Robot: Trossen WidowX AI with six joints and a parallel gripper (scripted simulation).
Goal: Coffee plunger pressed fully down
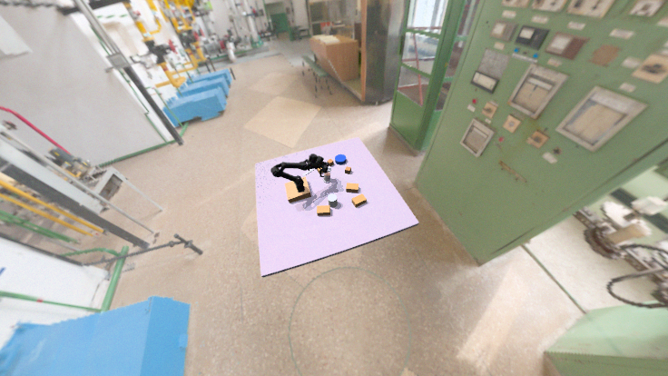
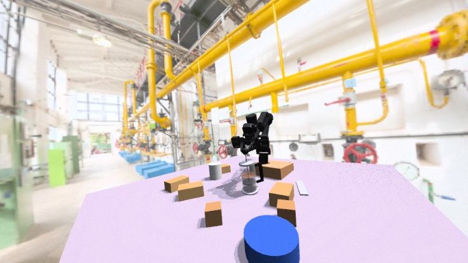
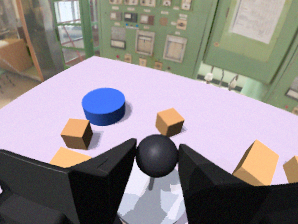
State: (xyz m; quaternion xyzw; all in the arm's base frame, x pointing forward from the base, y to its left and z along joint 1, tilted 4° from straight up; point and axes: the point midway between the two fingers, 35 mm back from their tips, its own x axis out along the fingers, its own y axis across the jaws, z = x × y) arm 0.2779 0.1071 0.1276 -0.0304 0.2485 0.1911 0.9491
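Right now the coffee press is 9 cm below my gripper tip and 3 cm behind it. Also, from my gripper tip: blue disc (22 cm to the left, 17 cm below, 17 cm ahead).
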